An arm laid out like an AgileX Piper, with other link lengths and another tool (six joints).
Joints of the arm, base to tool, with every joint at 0 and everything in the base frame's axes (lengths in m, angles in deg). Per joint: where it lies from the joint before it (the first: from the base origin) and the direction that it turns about. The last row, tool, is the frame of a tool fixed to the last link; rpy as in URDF.
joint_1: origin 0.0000 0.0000 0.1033 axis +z
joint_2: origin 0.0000 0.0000 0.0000 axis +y
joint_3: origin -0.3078 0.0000 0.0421 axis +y
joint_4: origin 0.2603 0.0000 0.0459 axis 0.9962 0 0.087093
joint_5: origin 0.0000 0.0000 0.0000 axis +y
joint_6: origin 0.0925 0.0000 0.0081 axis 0.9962 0 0.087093
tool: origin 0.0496 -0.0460 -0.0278 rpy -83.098 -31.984 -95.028
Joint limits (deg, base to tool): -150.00..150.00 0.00..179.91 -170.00..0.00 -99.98..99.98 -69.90..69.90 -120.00..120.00
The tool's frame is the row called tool.
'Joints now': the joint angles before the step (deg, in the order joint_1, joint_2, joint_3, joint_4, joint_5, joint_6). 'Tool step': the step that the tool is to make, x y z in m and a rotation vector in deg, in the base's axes. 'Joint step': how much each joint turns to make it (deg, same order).
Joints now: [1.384, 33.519, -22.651, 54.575, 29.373, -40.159]
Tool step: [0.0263, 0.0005, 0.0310, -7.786, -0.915, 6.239]
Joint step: [0.365, 7.116, -8.176, -3.727, 4.291, -5.391]
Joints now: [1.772, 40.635, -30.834, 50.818, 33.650, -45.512]
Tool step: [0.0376, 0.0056, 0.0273, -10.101, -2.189, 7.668]
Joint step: [3.644, 8.625, -8.277, -5.373, 1.066, -6.229]
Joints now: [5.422, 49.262, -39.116, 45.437, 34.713, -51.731]
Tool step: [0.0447, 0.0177, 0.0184, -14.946, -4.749, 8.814]
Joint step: [8.340, 9.110, -6.878, -12.567, -4.147, -3.467]
